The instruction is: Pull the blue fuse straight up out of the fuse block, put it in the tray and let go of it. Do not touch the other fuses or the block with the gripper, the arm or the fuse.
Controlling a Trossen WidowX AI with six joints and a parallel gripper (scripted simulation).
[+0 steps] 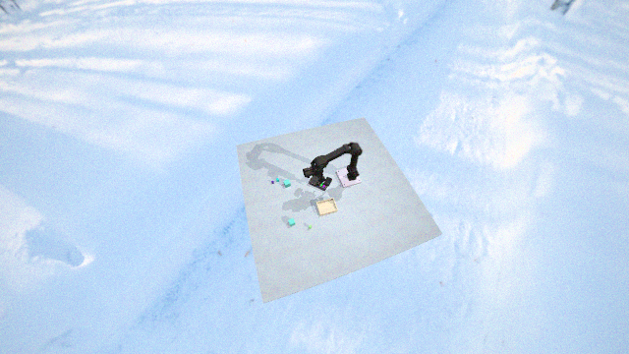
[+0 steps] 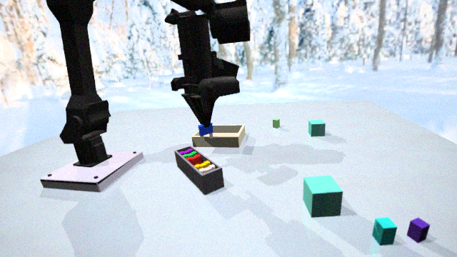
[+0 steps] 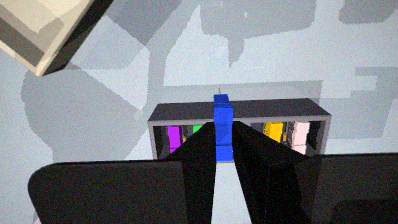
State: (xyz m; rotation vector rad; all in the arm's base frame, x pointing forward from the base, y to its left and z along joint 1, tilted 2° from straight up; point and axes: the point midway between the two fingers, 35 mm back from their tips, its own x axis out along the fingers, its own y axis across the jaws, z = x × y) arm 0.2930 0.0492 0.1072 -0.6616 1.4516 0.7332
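Right now my gripper tip is 16 cm to the right of the tan tray, 9 cm above it and 3 cm past it. Round my gripper tip: red fuse: 7 cm below, 3 cm to the right, 2 cm behind; blue fuse: 1 cm below; yellow fuse: 7 cm below, 6 cm to the right, 1 cm ahead.
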